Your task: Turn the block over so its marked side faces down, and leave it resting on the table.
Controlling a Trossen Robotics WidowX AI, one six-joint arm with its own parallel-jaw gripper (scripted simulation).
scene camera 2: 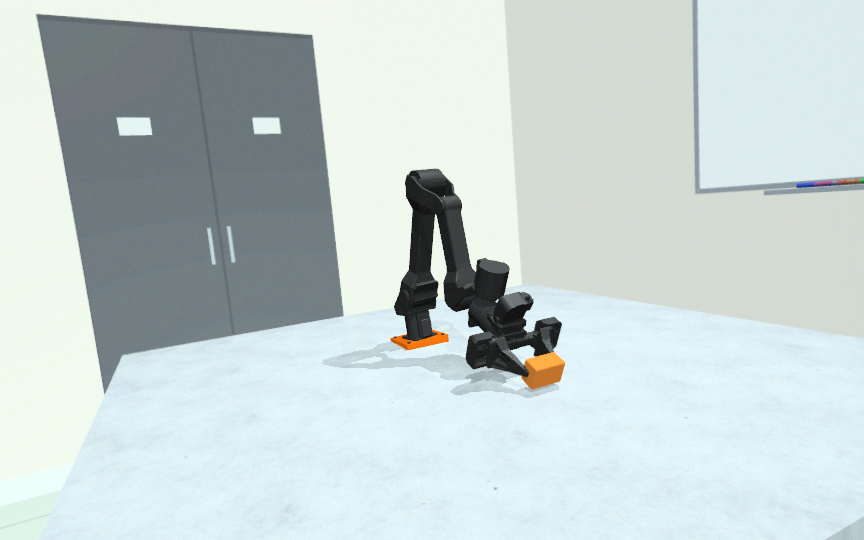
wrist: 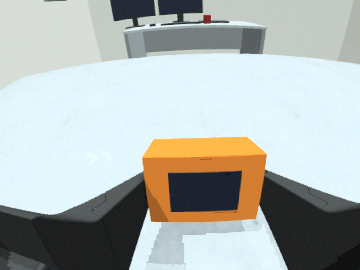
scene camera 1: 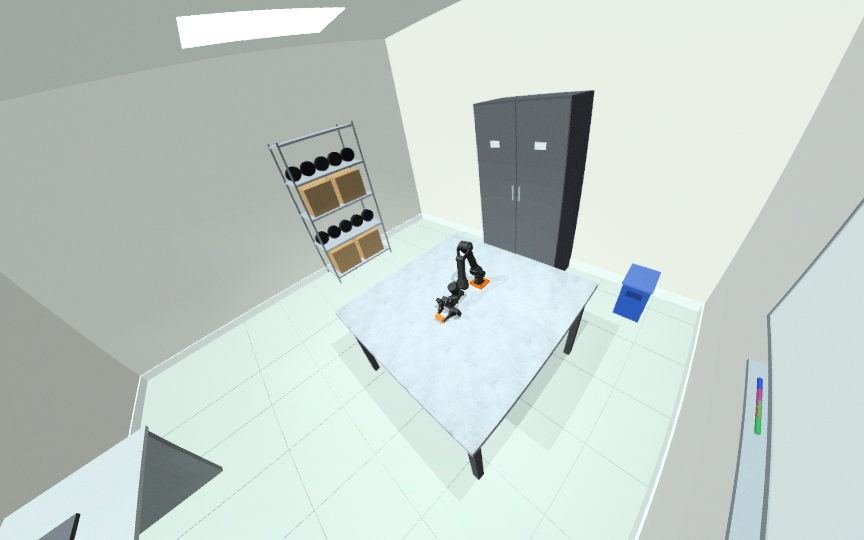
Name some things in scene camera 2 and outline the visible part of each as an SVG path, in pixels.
My gripper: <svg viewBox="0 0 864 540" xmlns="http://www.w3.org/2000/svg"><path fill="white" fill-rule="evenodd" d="M562 323L555 317L536 321L534 331L527 332L524 330L527 320L523 317L526 311L531 309L534 303L533 298L526 292L504 295L499 298L496 307L489 310L483 316L480 323L483 333L469 336L465 357L466 362L472 369L486 366L487 368L495 368L528 377L529 371L511 350L530 345L535 349L533 354L535 357L554 352L553 349L557 345Z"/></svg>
An orange block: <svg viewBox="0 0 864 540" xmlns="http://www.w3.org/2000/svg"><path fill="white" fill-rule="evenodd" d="M555 352L525 359L524 366L529 371L528 377L521 376L521 379L531 390L561 380L565 362Z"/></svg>
